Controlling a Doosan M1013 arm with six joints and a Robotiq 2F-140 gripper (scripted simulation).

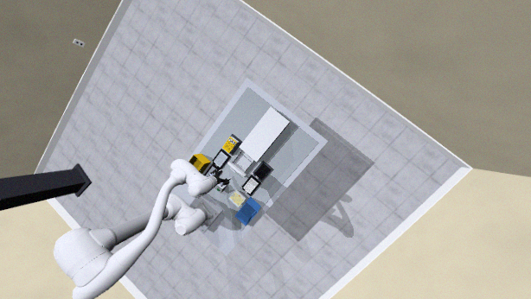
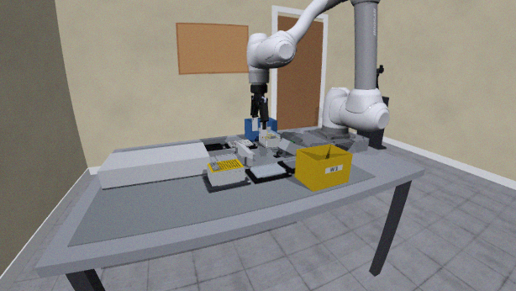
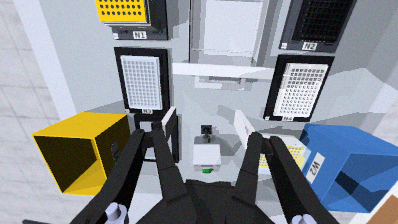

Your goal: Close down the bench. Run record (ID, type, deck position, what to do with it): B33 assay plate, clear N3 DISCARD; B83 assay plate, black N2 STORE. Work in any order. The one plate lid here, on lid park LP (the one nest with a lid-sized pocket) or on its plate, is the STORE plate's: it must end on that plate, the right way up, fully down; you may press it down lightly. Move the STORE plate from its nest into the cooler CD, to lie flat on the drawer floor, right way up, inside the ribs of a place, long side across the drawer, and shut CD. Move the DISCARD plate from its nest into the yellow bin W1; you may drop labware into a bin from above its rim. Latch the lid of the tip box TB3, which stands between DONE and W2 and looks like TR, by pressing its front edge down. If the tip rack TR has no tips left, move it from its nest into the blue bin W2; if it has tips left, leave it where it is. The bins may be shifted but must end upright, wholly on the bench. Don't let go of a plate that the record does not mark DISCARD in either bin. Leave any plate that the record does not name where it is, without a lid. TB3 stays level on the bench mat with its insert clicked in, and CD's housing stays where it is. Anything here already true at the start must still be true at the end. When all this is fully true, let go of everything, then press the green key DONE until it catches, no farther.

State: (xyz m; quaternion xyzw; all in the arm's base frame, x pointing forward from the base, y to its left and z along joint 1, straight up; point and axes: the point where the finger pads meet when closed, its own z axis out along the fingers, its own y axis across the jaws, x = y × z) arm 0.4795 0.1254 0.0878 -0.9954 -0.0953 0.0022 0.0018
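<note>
My hand is 17 cm past the see-through plate lid, 10 cm to the right of it and 14 cm above it. Also, from my hand: N3 label (8 cm behind, 14 cm to the left, 15 cm below); then black nest (1 cm behind, 16 cm to the left, 15 cm below); then green key (19 cm behind, 5 cm to the right, 9 cm below).
</note>
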